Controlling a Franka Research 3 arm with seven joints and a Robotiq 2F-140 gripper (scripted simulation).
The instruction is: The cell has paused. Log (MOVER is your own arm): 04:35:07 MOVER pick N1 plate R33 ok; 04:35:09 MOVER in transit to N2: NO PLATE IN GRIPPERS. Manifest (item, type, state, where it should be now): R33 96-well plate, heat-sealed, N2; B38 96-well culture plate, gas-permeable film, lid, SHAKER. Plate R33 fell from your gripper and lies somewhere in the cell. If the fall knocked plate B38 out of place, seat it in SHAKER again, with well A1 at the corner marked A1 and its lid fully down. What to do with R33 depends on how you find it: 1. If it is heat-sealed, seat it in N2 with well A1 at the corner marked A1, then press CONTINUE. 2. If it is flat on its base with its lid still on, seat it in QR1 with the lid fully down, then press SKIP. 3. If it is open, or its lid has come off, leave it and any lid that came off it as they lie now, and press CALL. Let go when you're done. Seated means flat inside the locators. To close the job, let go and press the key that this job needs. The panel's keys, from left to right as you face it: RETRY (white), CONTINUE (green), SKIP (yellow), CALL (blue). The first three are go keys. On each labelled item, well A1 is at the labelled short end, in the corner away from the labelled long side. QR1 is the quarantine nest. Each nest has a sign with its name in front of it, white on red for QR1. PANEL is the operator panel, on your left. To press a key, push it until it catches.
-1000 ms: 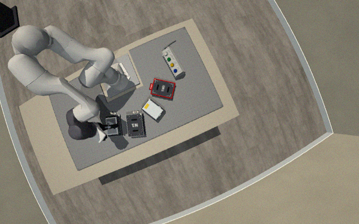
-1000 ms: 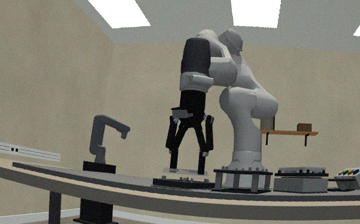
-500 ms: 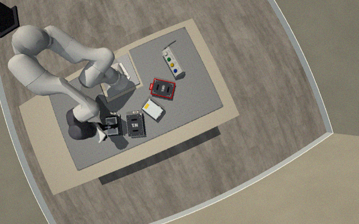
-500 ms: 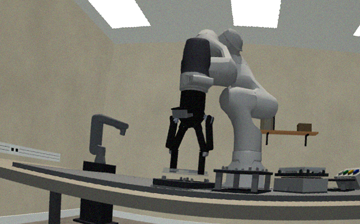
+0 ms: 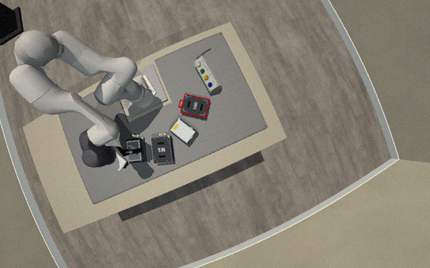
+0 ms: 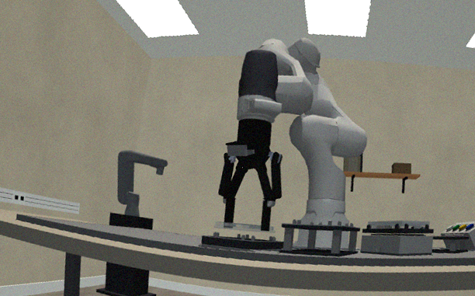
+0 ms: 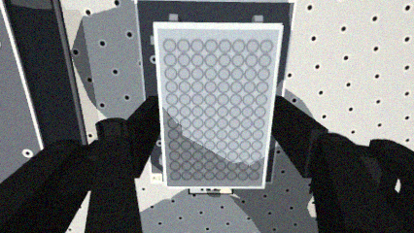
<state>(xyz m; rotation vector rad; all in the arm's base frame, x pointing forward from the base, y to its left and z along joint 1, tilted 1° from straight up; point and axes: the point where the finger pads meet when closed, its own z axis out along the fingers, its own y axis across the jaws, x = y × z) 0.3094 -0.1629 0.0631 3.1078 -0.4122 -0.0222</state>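
Right now my hand is 20 mm above the flat white plate. Also, from my hand: QR1 nest: 460 mm to the left, 120 mm behind, 30 mm below.
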